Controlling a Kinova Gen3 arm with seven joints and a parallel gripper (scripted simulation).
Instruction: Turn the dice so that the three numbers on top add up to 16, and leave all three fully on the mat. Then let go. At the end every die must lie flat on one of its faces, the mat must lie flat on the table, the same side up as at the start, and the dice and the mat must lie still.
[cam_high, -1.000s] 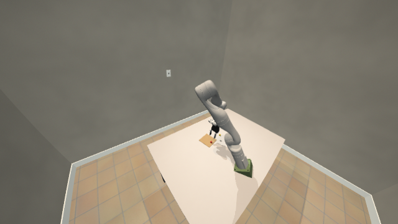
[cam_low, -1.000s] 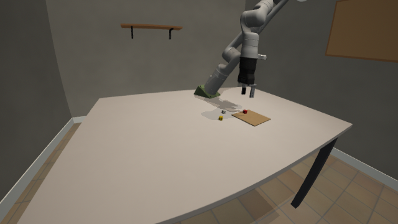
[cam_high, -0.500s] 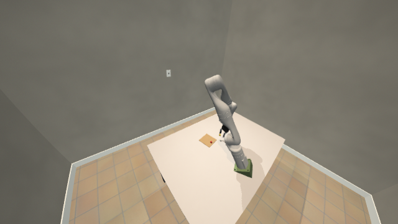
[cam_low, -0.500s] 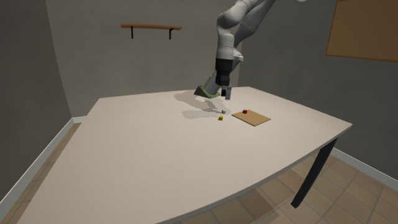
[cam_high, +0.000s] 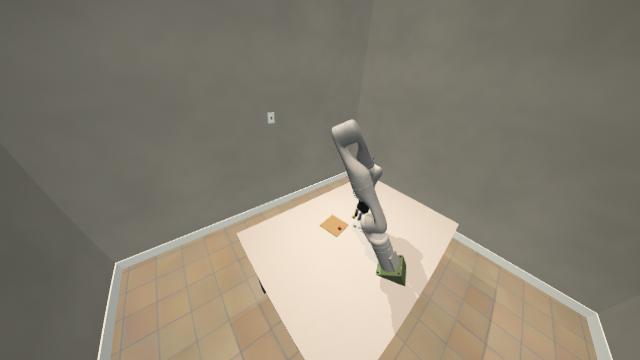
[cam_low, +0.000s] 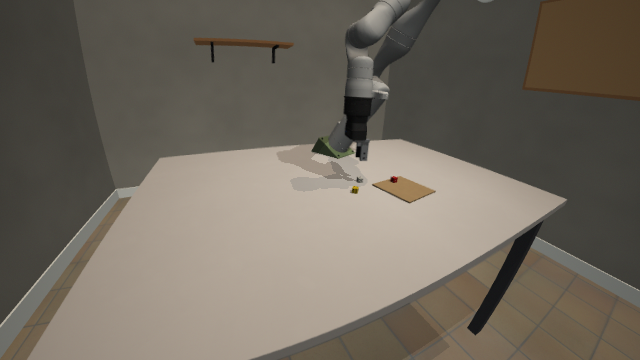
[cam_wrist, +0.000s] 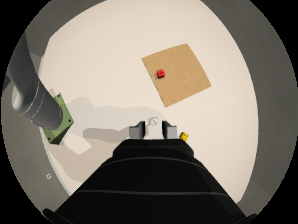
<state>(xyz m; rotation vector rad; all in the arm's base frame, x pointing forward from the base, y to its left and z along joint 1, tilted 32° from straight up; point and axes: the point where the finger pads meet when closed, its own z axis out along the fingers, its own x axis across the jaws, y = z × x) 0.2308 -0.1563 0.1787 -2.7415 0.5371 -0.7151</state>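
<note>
Right now my hand is 90 mm above the white die. Also, from my hand: tan mat 100 mm to the left, 100 mm ahead, 90 mm below; red die 100 mm to the left, 80 mm below, 50 mm ahead; yellow die 90 mm below, 60 mm to the right, 60 mm ahead.
</note>
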